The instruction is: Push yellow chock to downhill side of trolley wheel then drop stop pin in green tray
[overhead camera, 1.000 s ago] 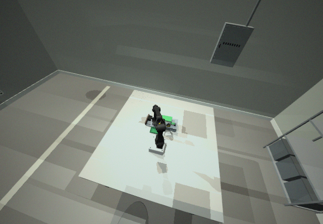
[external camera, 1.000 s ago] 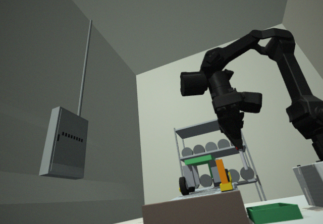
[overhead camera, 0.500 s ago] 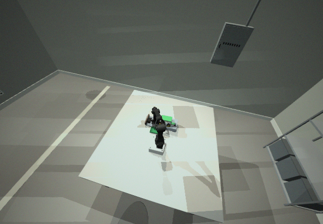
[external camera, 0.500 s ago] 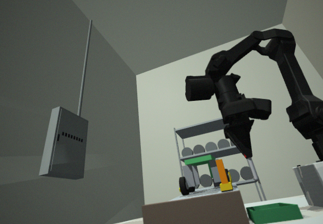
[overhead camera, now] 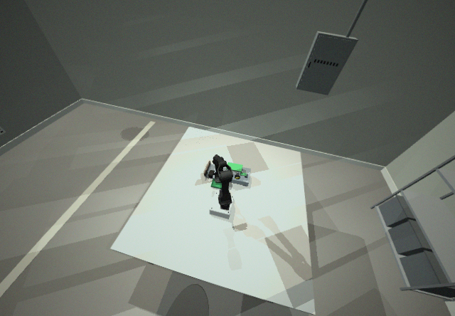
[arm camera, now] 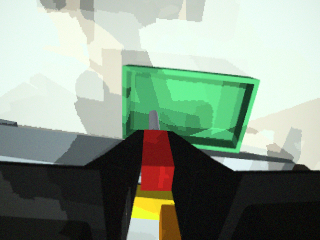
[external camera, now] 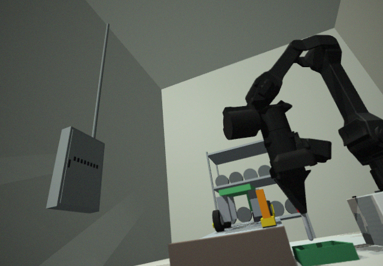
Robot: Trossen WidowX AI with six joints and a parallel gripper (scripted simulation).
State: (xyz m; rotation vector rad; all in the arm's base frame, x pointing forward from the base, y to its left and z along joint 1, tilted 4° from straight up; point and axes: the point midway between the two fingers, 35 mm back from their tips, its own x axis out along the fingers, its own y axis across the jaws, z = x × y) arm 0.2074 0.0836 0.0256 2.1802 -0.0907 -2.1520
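Now: the green tray 80 mm below my gripper tip and 20 mm to the left of it. The rest, counted from my gripper tip: yellow chock (60 mm ahead, 10 mm above); red-headed stop pin (right at my gripper tip); grey ramp (110 mm ahead, 90 mm to the right, 30 mm below).
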